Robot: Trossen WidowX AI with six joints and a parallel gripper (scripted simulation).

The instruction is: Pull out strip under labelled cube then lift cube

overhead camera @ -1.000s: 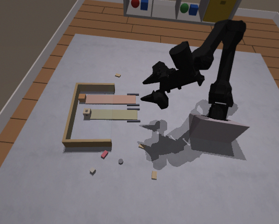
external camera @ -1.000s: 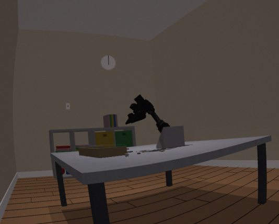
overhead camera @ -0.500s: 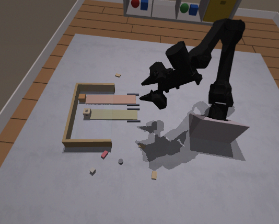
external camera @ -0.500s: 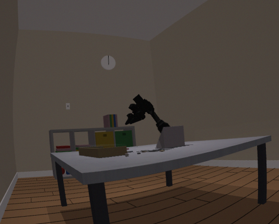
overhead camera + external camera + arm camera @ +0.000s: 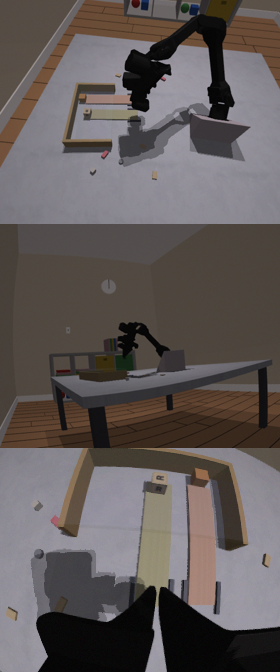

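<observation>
My gripper tip is now 90 mm short of the olive strip, 10 mm to the left of it and 130 mm above it. From my gripper tip the other things lie so: pale block (130 mm ahead, 260 mm to the left, 120 mm below); labelled cube (200 mm ahead, 110 mm below).
</observation>
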